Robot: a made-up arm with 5 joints. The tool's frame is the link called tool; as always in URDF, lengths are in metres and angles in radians.
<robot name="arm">
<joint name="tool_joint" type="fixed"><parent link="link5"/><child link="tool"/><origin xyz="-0.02 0 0.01" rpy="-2.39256 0.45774 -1.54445"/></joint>
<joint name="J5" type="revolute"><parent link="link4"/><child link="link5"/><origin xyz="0.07 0.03 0.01"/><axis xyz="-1 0 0"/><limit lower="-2.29" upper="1.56" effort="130" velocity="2.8"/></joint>
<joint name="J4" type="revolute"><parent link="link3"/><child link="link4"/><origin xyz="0.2 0.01 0.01"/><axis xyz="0 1 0"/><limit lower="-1.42" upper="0.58" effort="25" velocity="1.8"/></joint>
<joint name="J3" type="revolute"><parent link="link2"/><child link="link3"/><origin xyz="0 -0.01 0.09"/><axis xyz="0 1 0"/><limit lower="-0.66" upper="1.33" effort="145" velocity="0.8"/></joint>
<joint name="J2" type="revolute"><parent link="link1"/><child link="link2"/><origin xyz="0.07 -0.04 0.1"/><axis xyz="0 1 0"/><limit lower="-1.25" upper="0.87" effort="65" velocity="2.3"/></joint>
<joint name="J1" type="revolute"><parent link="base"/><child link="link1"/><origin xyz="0.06 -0.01 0.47"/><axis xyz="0 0 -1"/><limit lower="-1.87" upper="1.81" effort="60" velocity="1"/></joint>
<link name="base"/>
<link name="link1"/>
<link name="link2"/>
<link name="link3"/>
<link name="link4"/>
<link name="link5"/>
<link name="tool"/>
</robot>
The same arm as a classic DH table. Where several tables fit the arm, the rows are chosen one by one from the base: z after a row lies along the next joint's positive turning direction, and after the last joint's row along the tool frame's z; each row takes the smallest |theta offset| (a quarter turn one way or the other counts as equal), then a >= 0, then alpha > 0; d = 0 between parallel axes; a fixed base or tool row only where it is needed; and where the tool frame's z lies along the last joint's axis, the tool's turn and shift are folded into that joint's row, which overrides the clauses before.
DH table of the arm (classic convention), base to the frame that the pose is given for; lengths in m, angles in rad. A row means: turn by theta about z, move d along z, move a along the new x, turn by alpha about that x. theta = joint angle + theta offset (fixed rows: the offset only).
base (fixed): d 0.0000, theta_offset -0.1651, a 0.0608, alpha 3.1416
J1: d -0.5700, theta_offset -0.1651, a 0.0700, alpha 1.5708
J2: d 0.0000, theta_offset -1.5708, a 0.0900, alpha 0.0000
J3: d 0.0000, theta_offset 1.5208, a 0.2002, alpha 0.0000
J4: d -0.0100, theta_offset -1.5208, a 0.0100, alpha 1.5708
J5: d -0.0581, theta_offset 1.0915, a 0.0046, alpha -2.3079
tool (fixed): d -0.0120, theta_offset 3.1097, a 0.0000, alpha 0.0000
Joint limits (rad, base to tool): -1.8700..1.8100 -1.2500..0.8700 -0.6600..1.3300 -1.4200..0.5800 -2.2900..1.5600

